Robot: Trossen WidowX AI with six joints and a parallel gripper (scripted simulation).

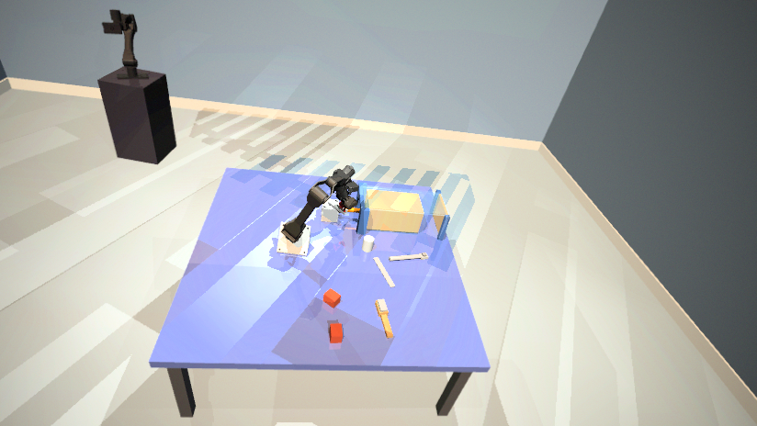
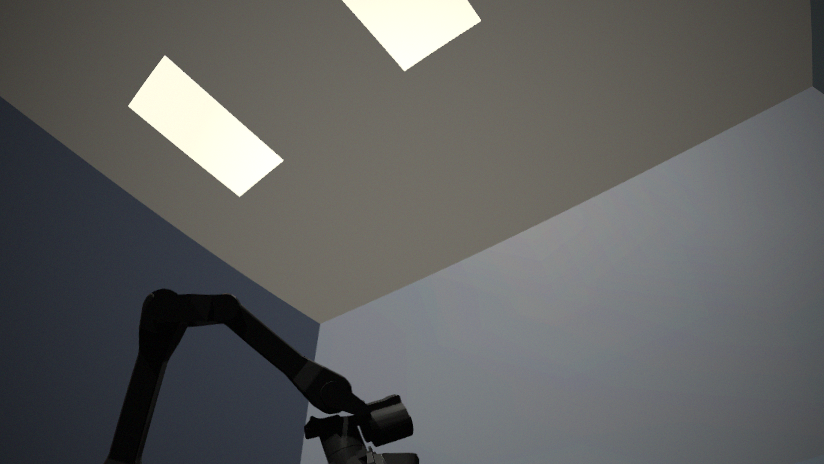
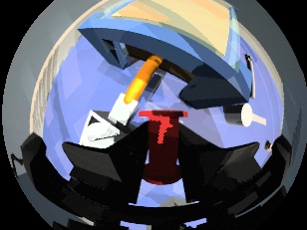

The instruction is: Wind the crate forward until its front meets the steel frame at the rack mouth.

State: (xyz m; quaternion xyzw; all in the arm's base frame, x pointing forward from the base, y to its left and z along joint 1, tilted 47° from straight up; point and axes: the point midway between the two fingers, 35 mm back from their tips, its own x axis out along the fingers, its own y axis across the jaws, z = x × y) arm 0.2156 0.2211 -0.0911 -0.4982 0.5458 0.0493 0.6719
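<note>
The winch handle is 4 cm behind my gripper tip, 1 cm to the left of it and 3 cm below it. Also, from my gripper tip: red piece: 1 cm behind, 1 cm to the right; then blue steel frame: 6 cm ahead, 7 cm to the left, 3 cm below; then grey winch: 11 cm behind, 4 cm to the left, 10 cm below.
</note>
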